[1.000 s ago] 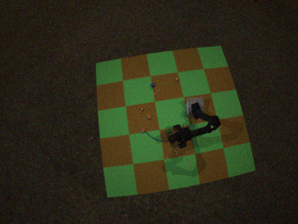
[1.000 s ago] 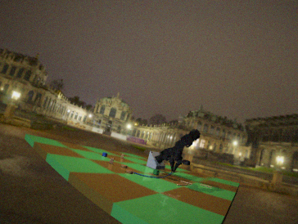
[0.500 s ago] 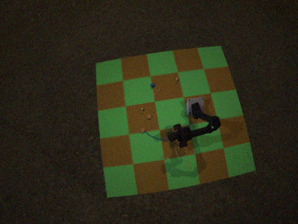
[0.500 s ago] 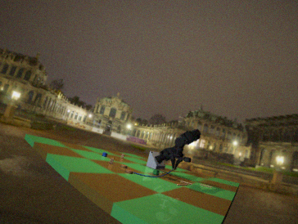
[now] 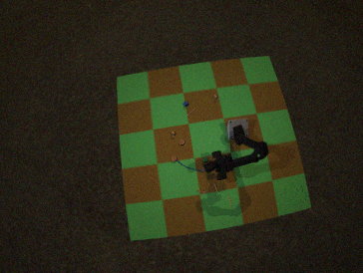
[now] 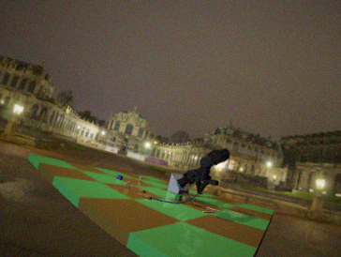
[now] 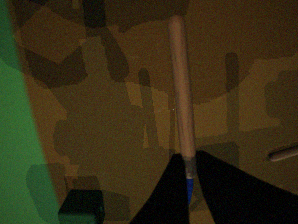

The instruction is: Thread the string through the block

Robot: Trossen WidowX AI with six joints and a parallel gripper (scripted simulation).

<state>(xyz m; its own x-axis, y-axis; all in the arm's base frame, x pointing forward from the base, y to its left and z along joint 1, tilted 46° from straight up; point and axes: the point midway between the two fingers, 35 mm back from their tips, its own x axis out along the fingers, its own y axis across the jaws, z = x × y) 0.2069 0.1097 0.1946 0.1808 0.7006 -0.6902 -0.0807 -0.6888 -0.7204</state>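
Now: gripper tip 9 cm to the left of the green block, 6 cm short of it and 4 cm above it. The rest, counted from my gripper tip: thin wooden stick (2 cm behind); blue object (54 cm to the right, 7 cm ahead, 4 cm below); round wooden button (27 cm ahead, 16 cm to the right, 5 cm below).
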